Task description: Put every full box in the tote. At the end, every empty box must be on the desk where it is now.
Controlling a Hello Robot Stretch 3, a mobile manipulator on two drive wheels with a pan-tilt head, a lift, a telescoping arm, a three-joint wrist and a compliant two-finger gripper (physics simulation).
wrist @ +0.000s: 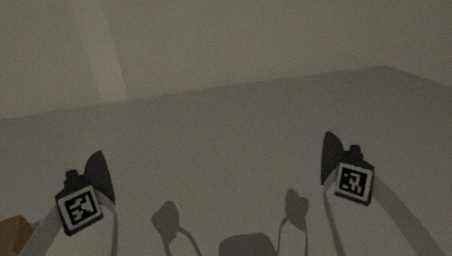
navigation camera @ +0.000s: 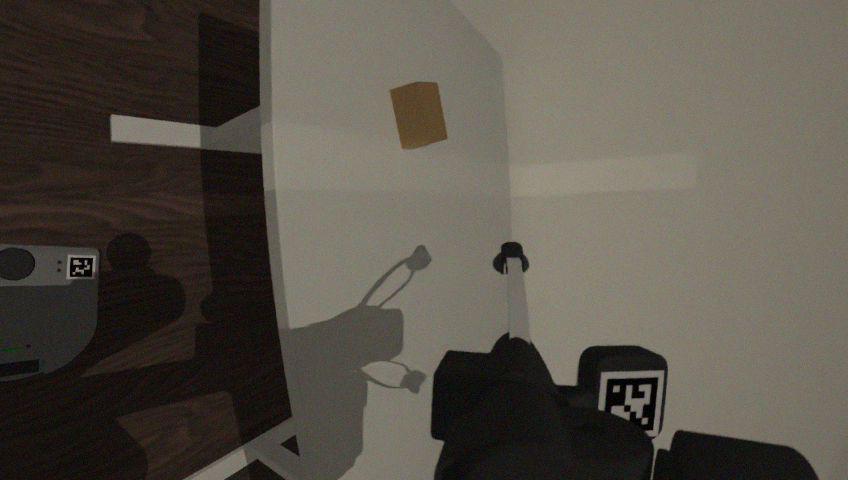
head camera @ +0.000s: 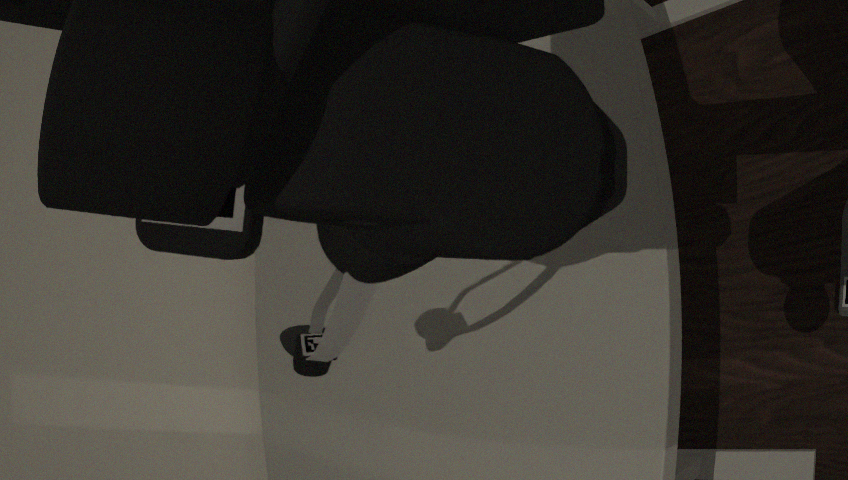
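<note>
A brown box (navigation camera: 418, 115) (wrist: 15, 235) stands on the white desk (navigation camera: 357, 231) (wrist: 225, 120) (head camera: 487, 392). In the wrist view part of it shows at the lower left corner, outside the left finger. Whether it is full or empty cannot be told. My gripper (wrist: 217, 160) is open, its two fingers wide apart with bare desk seen between them. It hangs above the desk, to one side of the box, and casts its shadow on the top. In the head camera view the wrist hides much of the gripper and part of the desk. The tote does not show in these views.
My wheeled base (navigation camera: 53, 321) stands on the dark wooden floor (navigation camera: 119, 196) beside the desk's long edge. A white desk leg (navigation camera: 154, 130) reaches out over the floor. A pale wall (navigation camera: 624, 255) (wrist: 200, 40) rises behind the desk's far edge, near the fingertips.
</note>
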